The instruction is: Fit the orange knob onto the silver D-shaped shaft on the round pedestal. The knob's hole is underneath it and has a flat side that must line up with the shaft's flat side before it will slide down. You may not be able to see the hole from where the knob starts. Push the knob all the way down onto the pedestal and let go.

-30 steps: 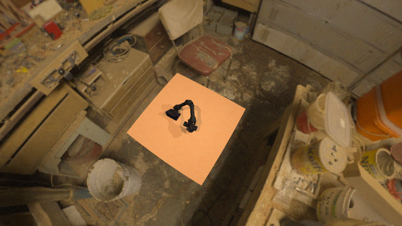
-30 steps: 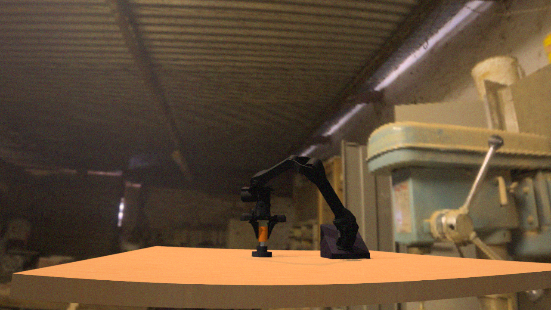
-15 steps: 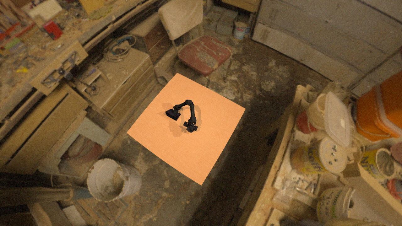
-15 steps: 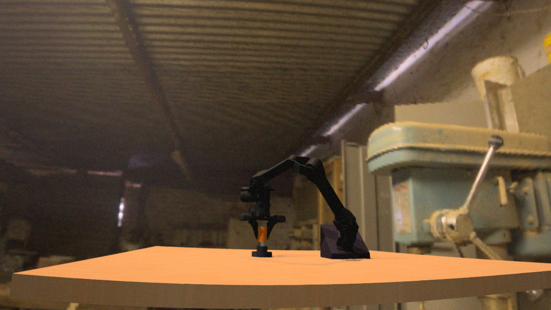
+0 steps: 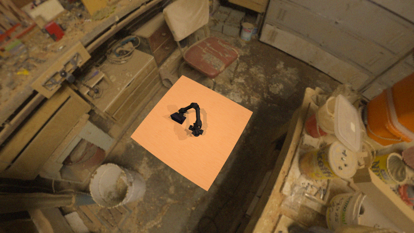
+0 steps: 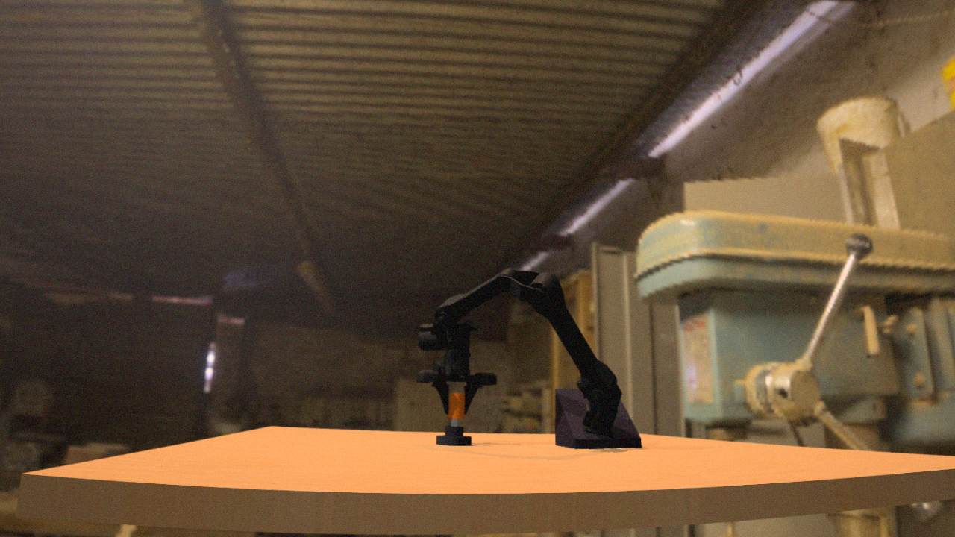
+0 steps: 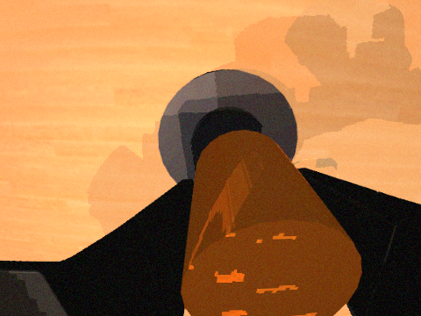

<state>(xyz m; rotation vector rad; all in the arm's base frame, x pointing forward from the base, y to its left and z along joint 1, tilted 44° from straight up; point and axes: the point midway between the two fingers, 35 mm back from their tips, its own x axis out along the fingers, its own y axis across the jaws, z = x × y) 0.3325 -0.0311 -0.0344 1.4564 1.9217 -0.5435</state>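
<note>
The round pedestal lies 40 mm below my gripper tip. From my gripper tip the other things lie so: orange knob: 30 mm above.
</note>
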